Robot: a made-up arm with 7 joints. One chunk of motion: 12 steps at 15 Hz.
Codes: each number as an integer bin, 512 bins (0 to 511) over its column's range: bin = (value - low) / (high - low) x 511, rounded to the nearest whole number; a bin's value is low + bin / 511 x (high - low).
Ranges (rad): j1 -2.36..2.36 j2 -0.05..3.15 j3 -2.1..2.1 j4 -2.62..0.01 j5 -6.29..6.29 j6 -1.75..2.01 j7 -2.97..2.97
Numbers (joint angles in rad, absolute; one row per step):
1: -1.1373 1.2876 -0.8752 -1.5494 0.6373 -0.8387 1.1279
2: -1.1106 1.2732 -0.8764 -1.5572 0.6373 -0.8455 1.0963
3: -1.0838 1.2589 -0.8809 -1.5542 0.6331 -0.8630 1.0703
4: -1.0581 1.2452 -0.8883 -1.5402 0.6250 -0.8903 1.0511
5: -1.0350 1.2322 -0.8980 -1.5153 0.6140 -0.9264 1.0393
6: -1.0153 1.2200 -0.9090 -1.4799 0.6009 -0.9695 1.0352
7: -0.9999 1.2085 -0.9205 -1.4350 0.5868 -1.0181 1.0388
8: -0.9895 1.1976 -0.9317 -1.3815 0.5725 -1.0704 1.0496
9: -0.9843 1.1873 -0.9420 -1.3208 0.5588 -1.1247 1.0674
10: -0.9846 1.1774 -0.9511 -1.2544 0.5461 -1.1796 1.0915
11: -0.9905 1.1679 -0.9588 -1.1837 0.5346 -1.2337 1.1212
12: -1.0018 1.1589 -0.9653 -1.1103 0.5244 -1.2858 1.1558
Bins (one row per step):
1: 132 214 149 208 281 124 353
2: 135 211 149 206 281 123 350
3: 138 209 148 207 281 121 348
4: 141 207 147 210 281 117 346
5: 143 205 146 215 280 112 345
6: 146 203 145 222 280 106 345
7: 147 201 144 230 279 99 345
8: 148 199 142 241 279 92 346
9: 149 198 141 252 278 85 347
10: 149 196 140 265 278 78 349
11: 148 194 139 279 277 70 352
12: 147 193 138 293 277 63 355

